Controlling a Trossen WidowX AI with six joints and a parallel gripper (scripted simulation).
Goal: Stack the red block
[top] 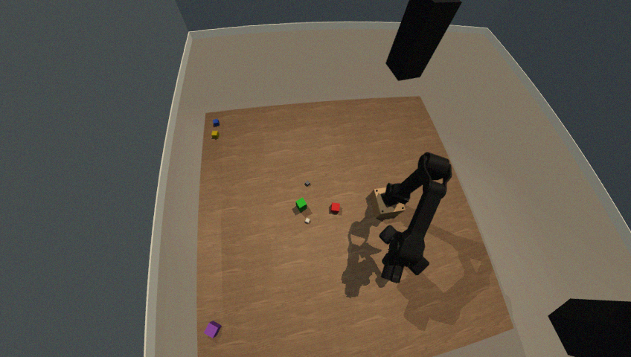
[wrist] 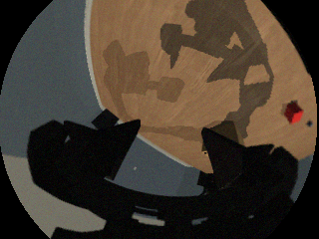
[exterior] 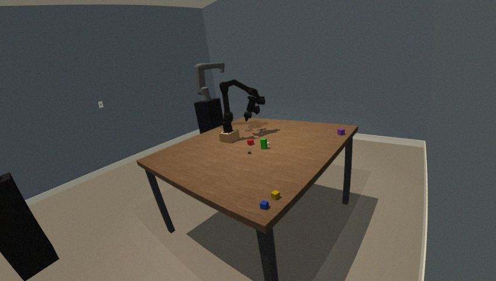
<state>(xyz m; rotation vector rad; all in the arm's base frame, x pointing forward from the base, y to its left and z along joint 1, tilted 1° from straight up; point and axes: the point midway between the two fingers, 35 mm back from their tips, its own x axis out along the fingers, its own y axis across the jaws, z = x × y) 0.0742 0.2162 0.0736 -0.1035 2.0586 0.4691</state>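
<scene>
The red block is 180 mm ahead of my gripper tip, 270 mm to the right of it and 110 mm below it. From my gripper tip the other things lie so: small white cube: 310 mm ahead, 260 mm to the right, 120 mm below; then purple cube: 780 mm ahead, 40 mm to the left, 100 mm below; then small grey cube: 250 mm ahead, 420 mm to the right, 120 mm below.
</scene>
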